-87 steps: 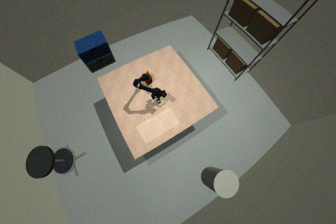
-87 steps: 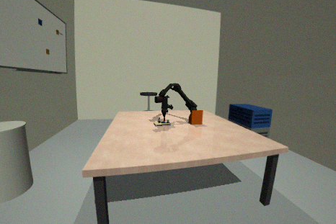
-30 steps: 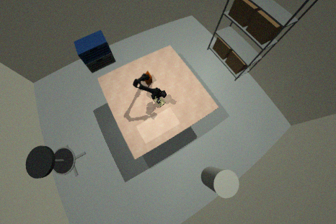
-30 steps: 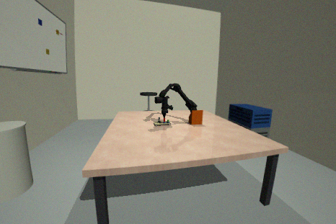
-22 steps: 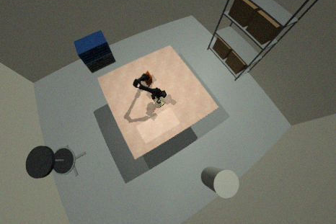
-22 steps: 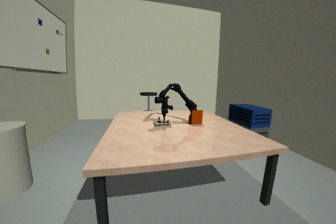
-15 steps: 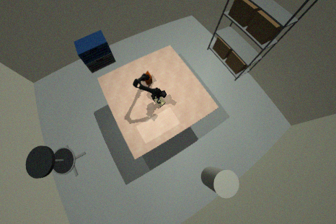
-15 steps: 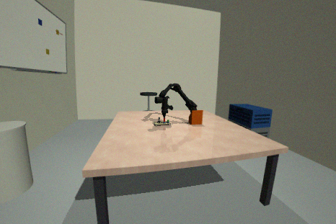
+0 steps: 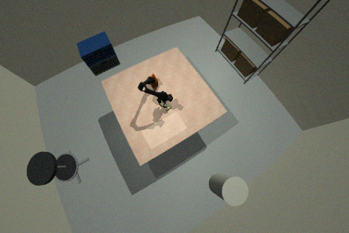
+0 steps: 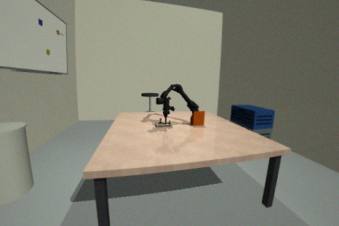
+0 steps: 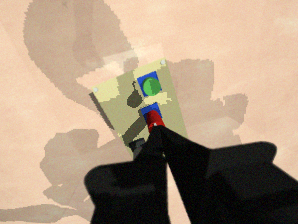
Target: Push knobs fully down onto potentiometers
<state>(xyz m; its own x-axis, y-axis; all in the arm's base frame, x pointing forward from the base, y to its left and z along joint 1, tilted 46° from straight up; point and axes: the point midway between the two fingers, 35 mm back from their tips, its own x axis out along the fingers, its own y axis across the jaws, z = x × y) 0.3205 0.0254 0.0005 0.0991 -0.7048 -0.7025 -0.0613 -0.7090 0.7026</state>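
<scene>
Right now my gripper tip is 1 cm above the red knob. From my gripper tip the other things lie so: potentiometer 2 cm below.
</scene>
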